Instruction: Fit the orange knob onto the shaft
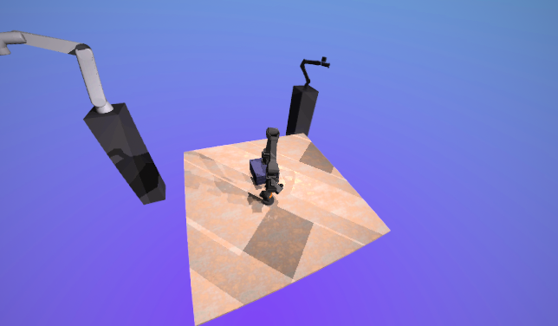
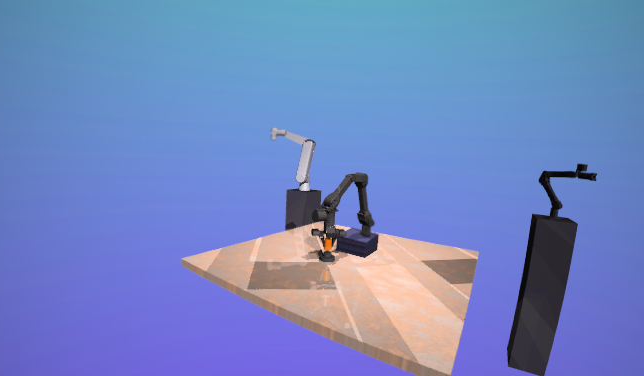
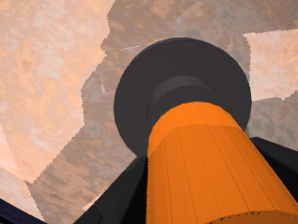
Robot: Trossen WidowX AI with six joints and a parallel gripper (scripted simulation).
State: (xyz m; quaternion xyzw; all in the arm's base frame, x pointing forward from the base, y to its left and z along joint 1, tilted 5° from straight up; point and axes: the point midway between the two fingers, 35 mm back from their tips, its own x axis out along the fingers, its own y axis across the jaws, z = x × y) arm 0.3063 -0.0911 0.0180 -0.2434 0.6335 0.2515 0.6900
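Right now the orange knob is 2 cm above my gripper tip. Round my gripper tip: round pedestal (4 cm below).
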